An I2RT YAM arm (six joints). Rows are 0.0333 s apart.
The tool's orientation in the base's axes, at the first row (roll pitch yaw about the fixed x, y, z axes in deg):
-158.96 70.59 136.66
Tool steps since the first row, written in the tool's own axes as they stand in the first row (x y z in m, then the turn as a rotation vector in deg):
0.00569 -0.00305 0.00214 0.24 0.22 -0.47
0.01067 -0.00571 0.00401 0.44 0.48 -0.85
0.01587 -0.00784 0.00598 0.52 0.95 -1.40
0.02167 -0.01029 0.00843 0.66 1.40 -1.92
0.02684 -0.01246 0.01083 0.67 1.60 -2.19
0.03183 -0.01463 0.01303 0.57 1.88 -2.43
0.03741 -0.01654 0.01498 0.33 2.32 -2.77
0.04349 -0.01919 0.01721 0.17 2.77 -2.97
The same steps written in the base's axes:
-0.00324 -0.00192 -0.00567 -0.05 0.56 -0.11
-0.00606 -0.00359 -0.01063 -0.02 1.05 -0.21
-0.00843 -0.00505 -0.01589 0.17 1.75 -0.17
-0.01104 -0.00695 -0.02183 0.33 2.44 -0.19
-0.01327 -0.00881 -0.02719 0.39 2.76 -0.14
-0.01554 -0.01055 -0.03232 0.57 3.07 -0.01
-0.01781 -0.01181 -0.03796 0.89 3.51 0.27
-0.02075 -0.01354 -0.04407 1.25 3.85 0.43

